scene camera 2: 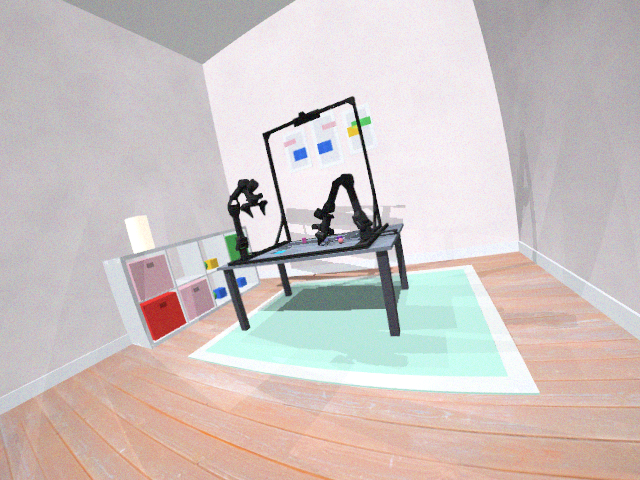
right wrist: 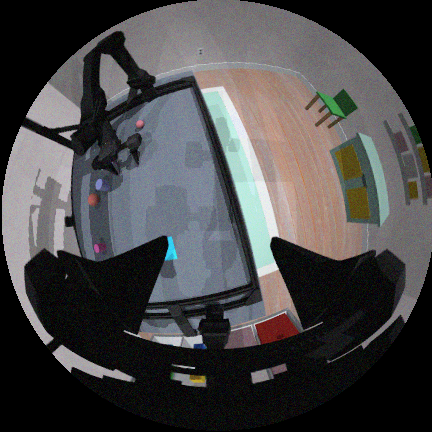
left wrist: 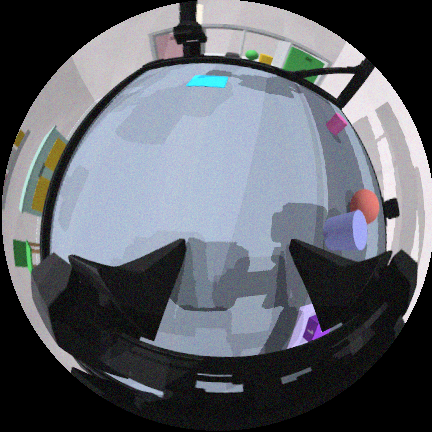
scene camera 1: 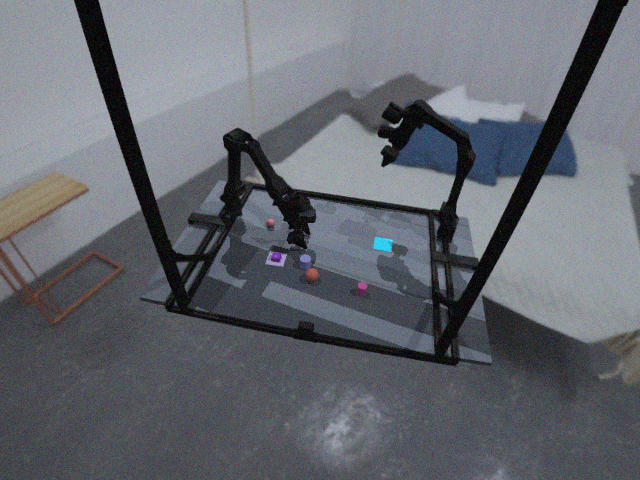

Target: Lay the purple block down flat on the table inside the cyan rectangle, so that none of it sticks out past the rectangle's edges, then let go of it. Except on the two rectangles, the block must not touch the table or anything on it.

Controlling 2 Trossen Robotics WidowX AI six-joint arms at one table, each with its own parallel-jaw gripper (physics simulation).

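Pixels of known places: left gripper, between the fingertips: [scene camera 2: 320, 243] [right wrist: 127, 168] [left wrist: 239, 244] [scene camera 1: 307, 241]; right gripper, between the fingertips: [scene camera 2: 259, 216] [right wrist: 220, 241] [scene camera 1: 386, 161]; left arm's base, origin of its link: [scene camera 2: 367, 237] [right wrist: 149, 93] [scene camera 1: 233, 208]; right arm's base, origin of its link: [scene camera 2: 244, 257] [right wrist: 214, 310] [left wrist: 191, 55] [scene camera 1: 445, 235].
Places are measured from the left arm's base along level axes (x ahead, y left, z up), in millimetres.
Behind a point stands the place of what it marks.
The purple block [scene camera 1: 276, 256] @[z 0, x 105, y -341 mm] [left wrist: 312, 330] @[z -4, x 116, y -323 mm] rests on the lilac rectangle [scene camera 1: 273, 263] @[z -18, x 88, y -356 mm] [left wrist: 298, 334] @[z -18, x 109, y -310 mm]; in the left wrist view it is partly hidden behind a finger. The cyan rectangle [scene camera 1: 383, 243] @[z -18, x 550, y -386 mm] [scene camera 2: 279, 252] @[z -20, x 551, y -392 mm] [left wrist: 207, 81] @[z -18, x 536, y -384 mm] lies bare toward the right of the table in scene camera 1; a finger partly covers it in the right wrist view [right wrist: 171, 251] @[z -18, x 570, y -376 mm]. My left gripper [left wrist: 239, 244] @[z -10, x 251, y -289 mm] [right wrist: 127, 168] @[z -10, x 251, y -289 mm] is open and empty, above the table, up and to the right of the block in scene camera 1. My right gripper [right wrist: 220, 241] @[z 261, x 605, y -208 mm] [scene camera 2: 258, 214] @[z 261, x 605, y -208 mm] is open and empty, high above the table, away from the block.
A blue-violet cylinder [scene camera 1: 305, 261] @[z 22, x 196, y -419 mm] [left wrist: 345, 231] @[z 13, x 210, y -386 mm] stands close beside the lilac rectangle, with an orange-red ball [scene camera 1: 311, 275] @[z 23, x 194, y -492 mm] [left wrist: 365, 205] @[z 17, x 209, y -454 mm] near it. A magenta cylinder [scene camera 1: 362, 288] @[z 22, x 345, y -604 mm] [left wrist: 336, 124] @[z 5, x 345, y -576 mm] stands farther right in scene camera 1. A small pink ball [scene camera 1: 270, 222] @[z 10, x 132, y -150 mm] [right wrist: 140, 124] @[z 3, x 150, y -139 mm] lies behind the block. Black frame bars edge the table.
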